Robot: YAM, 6 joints.
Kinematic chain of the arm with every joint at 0, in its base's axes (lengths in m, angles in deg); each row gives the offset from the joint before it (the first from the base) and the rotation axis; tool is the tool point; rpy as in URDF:
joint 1: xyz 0 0 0.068 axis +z
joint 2: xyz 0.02 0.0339 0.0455 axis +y
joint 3: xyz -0.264 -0.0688 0 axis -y
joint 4: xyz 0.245 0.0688 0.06 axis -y
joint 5: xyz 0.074 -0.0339 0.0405 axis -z
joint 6: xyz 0.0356 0 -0.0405 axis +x
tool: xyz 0 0 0 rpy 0 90 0
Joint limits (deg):
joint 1: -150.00..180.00
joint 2: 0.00..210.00
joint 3: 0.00..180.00
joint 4: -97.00..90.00
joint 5: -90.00..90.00
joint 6: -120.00..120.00
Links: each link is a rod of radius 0.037 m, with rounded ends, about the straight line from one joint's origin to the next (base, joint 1, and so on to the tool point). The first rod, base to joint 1, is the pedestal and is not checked.
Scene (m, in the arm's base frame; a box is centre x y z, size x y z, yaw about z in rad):
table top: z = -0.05
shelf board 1: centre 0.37 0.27 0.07 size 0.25 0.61 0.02 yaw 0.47
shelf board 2: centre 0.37 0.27 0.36 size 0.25 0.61 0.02 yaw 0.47
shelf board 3: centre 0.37 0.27 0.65 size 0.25 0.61 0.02 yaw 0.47
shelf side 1: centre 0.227 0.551 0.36 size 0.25 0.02 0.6 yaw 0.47
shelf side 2: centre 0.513 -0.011 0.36 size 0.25 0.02 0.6 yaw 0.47
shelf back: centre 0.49 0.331 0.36 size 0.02 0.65 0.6 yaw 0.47
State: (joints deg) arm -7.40 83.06 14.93 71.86 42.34 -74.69
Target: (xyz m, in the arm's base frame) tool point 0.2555 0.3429 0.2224
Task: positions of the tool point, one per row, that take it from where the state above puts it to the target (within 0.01 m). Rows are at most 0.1 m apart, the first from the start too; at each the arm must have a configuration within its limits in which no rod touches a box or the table.
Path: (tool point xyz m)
1: 0.2765 0.0023 0.1910
2: 0.3068 0.0759 0.2025
3: 0.3156 0.1618 0.2116
4: 0.2991 0.2534 0.2182
5: 0.2555 0.3429 0.2224

